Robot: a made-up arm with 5 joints.
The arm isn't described. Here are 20 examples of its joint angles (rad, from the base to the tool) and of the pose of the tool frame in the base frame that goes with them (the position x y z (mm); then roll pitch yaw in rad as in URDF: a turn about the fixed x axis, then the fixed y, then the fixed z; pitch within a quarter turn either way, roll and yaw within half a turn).
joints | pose
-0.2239 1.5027 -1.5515 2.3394 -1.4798 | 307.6 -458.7 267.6 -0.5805 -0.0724 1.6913
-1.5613 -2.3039 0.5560 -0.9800 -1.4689 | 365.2 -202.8 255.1 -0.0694 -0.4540 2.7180
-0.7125 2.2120 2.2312 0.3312 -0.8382 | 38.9 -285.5 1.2 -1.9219 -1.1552 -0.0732
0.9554 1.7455 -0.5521 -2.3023 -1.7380 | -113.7 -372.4 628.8 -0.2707 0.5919 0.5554
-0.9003 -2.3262 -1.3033 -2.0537 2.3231 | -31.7 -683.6 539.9 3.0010 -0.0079 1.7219
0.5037 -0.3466 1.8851 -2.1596 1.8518 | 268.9 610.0 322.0 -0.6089 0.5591 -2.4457
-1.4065 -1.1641 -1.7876 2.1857 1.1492 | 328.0 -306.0 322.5 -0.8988 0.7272 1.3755
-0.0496 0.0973 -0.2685 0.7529 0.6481 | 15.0 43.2 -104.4 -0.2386 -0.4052 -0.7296
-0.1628 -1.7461 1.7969 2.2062 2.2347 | 110.1 369.4 -84.4 0.7659 -0.2347 -1.8914
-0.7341 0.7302 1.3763 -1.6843 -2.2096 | 317.4 384.3 83.2 -2.5114 0.2023 -1.4788
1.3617 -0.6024 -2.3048 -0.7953 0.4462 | -333.5 -79.5 78.1 0.1345 0.6399 0.6301
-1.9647 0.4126 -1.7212 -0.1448 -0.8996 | 46.4 -98.9 -241.9 -1.8667 -1.0935 1.9328
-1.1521 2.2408 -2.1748 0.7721 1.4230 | 289.4 171.6 35.8 -1.5645 -0.2401 -2.5677
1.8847 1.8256 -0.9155 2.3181 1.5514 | -116.0 262.6 241.3 -0.6453 0.4034 -2.1772
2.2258 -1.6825 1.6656 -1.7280 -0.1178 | -133.4 139.5 -21.6 1.4812 0.7714 0.0301
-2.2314 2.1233 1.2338 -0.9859 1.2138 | 74.0 -743.9 42.3 -0.0046 0.9930 1.6220
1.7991 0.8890 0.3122 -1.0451 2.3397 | -173.9 -83.4 930.4 -2.9683 1.1804 3.0093
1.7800 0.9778 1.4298 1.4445 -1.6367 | -84.2 90.7 120.7 -3.1089 -0.6729 -1.5460
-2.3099 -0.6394 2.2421 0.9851 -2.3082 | 37.7 -308.7 115.3 3.0222 0.3553 1.6646
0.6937 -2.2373 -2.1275 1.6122 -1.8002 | -188.0 202.3 -3.3 -0.5591 -0.6486 -1.6535
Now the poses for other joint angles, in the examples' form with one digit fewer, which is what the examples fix.
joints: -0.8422 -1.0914 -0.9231 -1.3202 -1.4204
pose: 172 311 248 1.078 0.057 -2.481
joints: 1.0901 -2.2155 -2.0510 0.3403 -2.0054
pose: 103 100 -112 -1.105 -0.628 -2.341
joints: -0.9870 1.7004 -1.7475 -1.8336 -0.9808
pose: 80 -362 13 2.188 0.380 0.881
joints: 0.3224 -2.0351 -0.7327 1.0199 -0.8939
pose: -297 -110 322 -1.239 0.603 -0.011
